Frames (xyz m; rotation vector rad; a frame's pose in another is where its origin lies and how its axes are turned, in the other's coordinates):
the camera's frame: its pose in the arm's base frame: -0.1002 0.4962 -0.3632 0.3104 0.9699 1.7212
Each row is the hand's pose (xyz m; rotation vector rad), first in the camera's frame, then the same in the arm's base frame.
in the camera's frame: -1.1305 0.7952 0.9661 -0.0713 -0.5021 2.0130
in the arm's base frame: 0.4028 -0.1404 1.1151 -1.4824 0.0979 -2.1989
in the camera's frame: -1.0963 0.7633 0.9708 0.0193 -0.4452 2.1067
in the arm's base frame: 0.4143 -0.1052 1.0861 -1.4629 0.0308 -2.0815
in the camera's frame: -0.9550 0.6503 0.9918 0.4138 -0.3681 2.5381
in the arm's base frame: 0.4499 0.0393 0.9811 -1.4527 -0.0581 -1.5051
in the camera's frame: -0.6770 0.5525 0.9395 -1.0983 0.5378 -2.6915
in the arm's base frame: 0.3769 0.2710 0.8064 -1.5461 -0.0311 -0.5571
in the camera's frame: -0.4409 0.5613 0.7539 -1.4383 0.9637 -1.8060
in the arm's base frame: 0.1638 0.3968 0.6359 -1.8596 0.0470 0.2980
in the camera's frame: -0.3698 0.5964 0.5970 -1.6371 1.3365 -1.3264
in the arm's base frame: 0.0141 0.3865 0.5444 -2.1855 0.0487 0.6995
